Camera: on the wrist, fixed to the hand. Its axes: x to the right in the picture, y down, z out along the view.
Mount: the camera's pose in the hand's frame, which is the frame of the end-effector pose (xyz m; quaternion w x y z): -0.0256 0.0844 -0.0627 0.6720 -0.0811 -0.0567 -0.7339
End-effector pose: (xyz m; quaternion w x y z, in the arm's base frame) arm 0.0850 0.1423 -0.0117 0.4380 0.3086 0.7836 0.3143
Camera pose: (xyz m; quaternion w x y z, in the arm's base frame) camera 0.0583 0.1606 0.0916 0.5945 -0.3854 0.7028 -0.0642
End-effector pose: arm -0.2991 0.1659 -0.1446 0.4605 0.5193 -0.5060 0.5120
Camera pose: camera -0.3865 0.2244 -0.1703 0.6987 0.7120 -0.0266 -0.0644
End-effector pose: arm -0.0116 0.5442 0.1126 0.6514 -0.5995 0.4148 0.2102
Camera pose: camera -0.1093 0.5063 0.0856 0.5669 -0.7482 -0.2152 -0.2692
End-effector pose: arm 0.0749 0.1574 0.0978 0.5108 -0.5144 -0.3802 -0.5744
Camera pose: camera 0.1434 0.0861 0.0538 0.1416 0.1406 0.6154 0.7625
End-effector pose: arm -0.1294 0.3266 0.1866 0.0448 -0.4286 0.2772 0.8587
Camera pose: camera -0.0953 0.2274 0.2130 0.6413 -0.4464 -0.2005 0.5910
